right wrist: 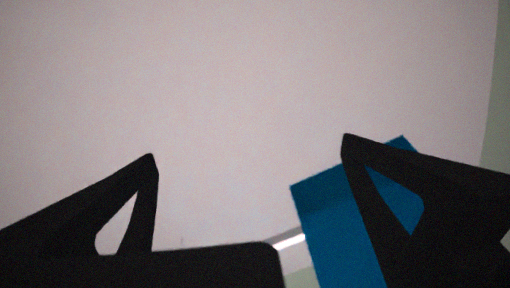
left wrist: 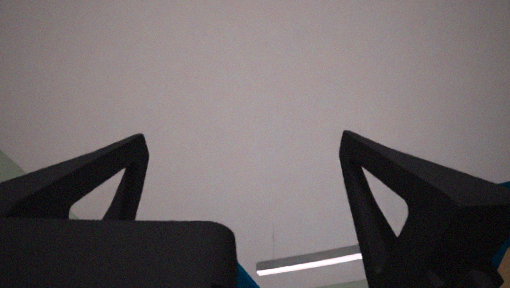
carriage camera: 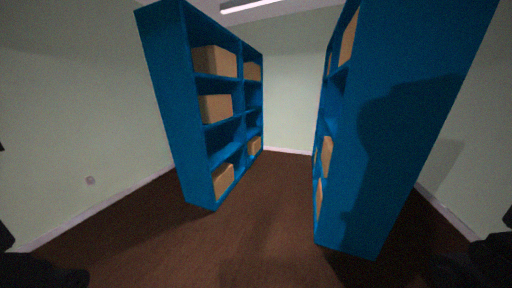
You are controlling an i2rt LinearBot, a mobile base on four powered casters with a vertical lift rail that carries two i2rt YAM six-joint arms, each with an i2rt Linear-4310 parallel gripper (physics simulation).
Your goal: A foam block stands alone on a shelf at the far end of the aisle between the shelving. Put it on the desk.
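Frame: origin at the left arm's base, x right, y ahead, z up, level; millimetres.
Seen in the pictures: left gripper, fingertip midpoint: [left wrist: 243,143]; right gripper, fingertip midpoint: [right wrist: 250,153].
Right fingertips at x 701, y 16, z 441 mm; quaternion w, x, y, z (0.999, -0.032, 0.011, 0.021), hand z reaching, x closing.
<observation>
A point is followed by its place in that frame.
The foam block and the desk do not show in these views. Two blue shelf units flank the aisle in the carriage view: the left shelf unit [carriage camera: 172,110] {x -400, y 1192, z 256 mm} and the right shelf unit [carriage camera: 395,125] {x 1106, y 596, z 217 mm}, whose near end panel faces me and whose shelves show at a steep angle. The right shelf unit [right wrist: 330,220] {x 945, y 660, z 810 mm} also shows behind a finger in the right wrist view. My left gripper [left wrist: 243,143] {x -5, y 21, z 436 mm} is open and empty, pointing up at the ceiling. My right gripper [right wrist: 250,153] {x 701, y 16, z 441 mm} is open and empty, also pointing up at the ceiling.
Brown boxes, such as one box [carriage camera: 216,108] {x -43, y 1378, z 239 mm} on the left unit and another box [carriage camera: 327,156] {x 981, y 956, z -147 mm} on the right unit, stand on the shelves. The brown floor [carriage camera: 270,200] {x 524, y 1230, z -891 mm} runs between the units to the pale green back wall [carriage camera: 294,100] {x 1133, y 2592, z 208 mm}. The right unit's near corner juts toward me.
</observation>
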